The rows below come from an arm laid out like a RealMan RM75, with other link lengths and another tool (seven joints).
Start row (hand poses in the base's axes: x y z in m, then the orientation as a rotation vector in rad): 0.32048, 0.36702, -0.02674, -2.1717, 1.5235, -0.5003
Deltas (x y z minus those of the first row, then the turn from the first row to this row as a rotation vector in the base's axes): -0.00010, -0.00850, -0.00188, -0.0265, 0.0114, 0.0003; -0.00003, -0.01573, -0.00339, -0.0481, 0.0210, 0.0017; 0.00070, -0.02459, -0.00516, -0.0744, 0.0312, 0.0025; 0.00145, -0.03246, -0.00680, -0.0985, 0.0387, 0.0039; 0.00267, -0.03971, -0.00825, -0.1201, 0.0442, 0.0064; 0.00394, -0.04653, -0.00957, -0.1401, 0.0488, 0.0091; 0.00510, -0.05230, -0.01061, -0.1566, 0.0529, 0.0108; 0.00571, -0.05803, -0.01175, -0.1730, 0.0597, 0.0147; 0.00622, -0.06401, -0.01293, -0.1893, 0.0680, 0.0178; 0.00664, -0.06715, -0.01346, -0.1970, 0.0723, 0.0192; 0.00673, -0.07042, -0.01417, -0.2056, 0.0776, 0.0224
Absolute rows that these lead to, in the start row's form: 0.32038, 0.35852, -0.02862, -2.1984, 1.5308, -0.5116; 0.32045, 0.35129, -0.03013, -2.2210, 1.5355, -0.5202; 0.32118, 0.34243, -0.03190, -2.2473, 1.5413, -0.5326; 0.32193, 0.33456, -0.03354, -2.2707, 1.5447, -0.5457; 0.32315, 0.32731, -0.03499, -2.2918, 1.5455, -0.5584; 0.32442, 0.32049, -0.03631, -2.3113, 1.5454, -0.5706; 0.32558, 0.31472, -0.03735, -2.3272, 1.5460, -0.5806; 0.32619, 0.30899, -0.03849, -2.3461, 1.5452, -0.5869; 0.32670, 0.30301, -0.03967, -2.3654, 1.5462, -0.5919; 0.32712, 0.29987, -0.04020, -2.3746, 1.5469, -0.5938; 0.32721, 0.29660, -0.04091, -2.3864, 1.5459, -0.5949
